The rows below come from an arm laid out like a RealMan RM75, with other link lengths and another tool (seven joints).
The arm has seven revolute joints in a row. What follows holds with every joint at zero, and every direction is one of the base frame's. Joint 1 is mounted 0.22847 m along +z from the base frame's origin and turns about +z. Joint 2 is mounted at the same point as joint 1 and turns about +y. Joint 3 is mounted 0.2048 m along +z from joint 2 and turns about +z. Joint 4 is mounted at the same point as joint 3 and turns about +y. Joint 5 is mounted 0.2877 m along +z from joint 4 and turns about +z. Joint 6 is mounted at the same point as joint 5 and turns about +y. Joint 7 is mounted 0.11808 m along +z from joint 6 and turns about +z. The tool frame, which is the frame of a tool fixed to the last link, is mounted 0.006 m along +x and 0.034 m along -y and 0.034 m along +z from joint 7; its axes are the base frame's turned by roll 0, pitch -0.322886 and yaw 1.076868 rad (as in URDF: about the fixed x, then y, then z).
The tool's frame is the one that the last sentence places.
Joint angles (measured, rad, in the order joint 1, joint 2, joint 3, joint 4, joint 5, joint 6, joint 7), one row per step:
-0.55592, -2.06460, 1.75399, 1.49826, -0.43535, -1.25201, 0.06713
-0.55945, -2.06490, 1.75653, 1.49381, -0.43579, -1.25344, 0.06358
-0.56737, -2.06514, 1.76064, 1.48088, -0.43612, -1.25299, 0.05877
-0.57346, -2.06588, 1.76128, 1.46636, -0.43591, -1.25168, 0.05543
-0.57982, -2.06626, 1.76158, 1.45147, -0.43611, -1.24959, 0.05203
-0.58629, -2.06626, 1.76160, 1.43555, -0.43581, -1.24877, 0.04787
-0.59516, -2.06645, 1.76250, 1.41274, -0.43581, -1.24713, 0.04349
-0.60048, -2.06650, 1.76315, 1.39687, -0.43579, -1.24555, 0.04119
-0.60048, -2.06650, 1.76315, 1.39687, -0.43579, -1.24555, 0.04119
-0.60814, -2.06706, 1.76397, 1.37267, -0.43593, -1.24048, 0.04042
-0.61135, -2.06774, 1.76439, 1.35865, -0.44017, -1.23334, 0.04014
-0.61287, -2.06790, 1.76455, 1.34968, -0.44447, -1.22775, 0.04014
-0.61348, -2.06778, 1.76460, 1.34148, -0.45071, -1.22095, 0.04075
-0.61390, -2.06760, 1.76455, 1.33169, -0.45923, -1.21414, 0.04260
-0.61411, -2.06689, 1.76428, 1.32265, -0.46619, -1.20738, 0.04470
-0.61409, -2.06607, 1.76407, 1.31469, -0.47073, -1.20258, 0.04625
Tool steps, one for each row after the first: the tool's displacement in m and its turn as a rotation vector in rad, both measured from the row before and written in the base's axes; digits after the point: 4 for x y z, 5 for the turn. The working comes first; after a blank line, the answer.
Tool pose at each row, in the base's axes (x y z in m, rotation vector in rad; the steps are taken from these numbers as rounded here):
-0.0728, 0.4232, -0.0266, -2.45113, 0.32710, 1.07387
-0.0728, 0.4229, -0.0280, -2.45435, 0.32602, 1.07730
-0.0737, 0.4230, -0.0309, -2.45878, 0.32449, 1.08531
-0.0759, 0.4236, -0.0331, -2.46291, 0.31777, 1.09351
-0.0782, 0.4244, -0.0351, -2.46658, 0.31062, 1.10105
-0.0811, 0.4251, -0.0370, -2.47041, 0.30128, 1.11129
-0.0851, 0.4260, -0.0400, -2.47608, 0.29050, 1.12606
-0.0883, 0.4266, -0.0420, -2.47978, 0.28303, 1.13664
-0.0883, 0.4266, -0.0420, -2.47978, 0.28303, 1.13664
-0.0929, 0.4276, -0.0452, -2.48422, 0.27509, 1.15037
-0.0954, 0.4282, -0.0475, -2.48935, 0.26896, 1.15063
-0.0970, 0.4286, -0.0490, -2.49351, 0.26419, 1.14882
-0.0986, 0.4290, -0.0505, -2.49857, 0.25920, 1.14406
-0.1007, 0.4292, -0.0524, -2.50610, 0.25357, 1.13904
-0.1028, 0.4296, -0.0538, -2.51137, 0.24854, 1.13530
-0.1051, 0.4299, -0.0547, -2.51502, 0.24362, 1.13478

0.0000, -0.0003, -0.0014, -0.00310, 0.00155, 0.00291
-0.0009, 0.0001, -0.0029, -0.00498, 0.00436, 0.00499
-0.0022, 0.0006, -0.0022, -0.00285, 0.00366, 0.00803
-0.0023, 0.0008, -0.0020, -0.00218, 0.00323, 0.00791
-0.0029, 0.0007, -0.0019, -0.00217, 0.00466, 0.01006
-0.0040, 0.0009, -0.0030, -0.00435, 0.00711, 0.01295
-0.0032, 0.0006, -0.0020, -0.00297, 0.00519, 0.00898
0.0000, 0.0000, 0.0000, 0.00000, 0.00000, 0.00000
-0.0046, 0.0010, -0.0032, -0.00426, 0.00706, 0.01045
-0.0025, 0.0006, -0.0023, -0.00212, -0.00182, 0.00575
-0.0016, 0.0004, -0.0015, -0.00128, -0.00279, 0.00396
-0.0016, 0.0004, -0.0015, -0.00121, -0.00498, 0.00361
-0.0021, 0.0002, -0.0019, -0.00302, -0.00576, 0.00489
-0.0021, 0.0004, -0.0014, -0.00168, -0.00433, 0.00402
-0.0023, 0.0003, -0.0009, -0.00120, -0.00182, 0.00422

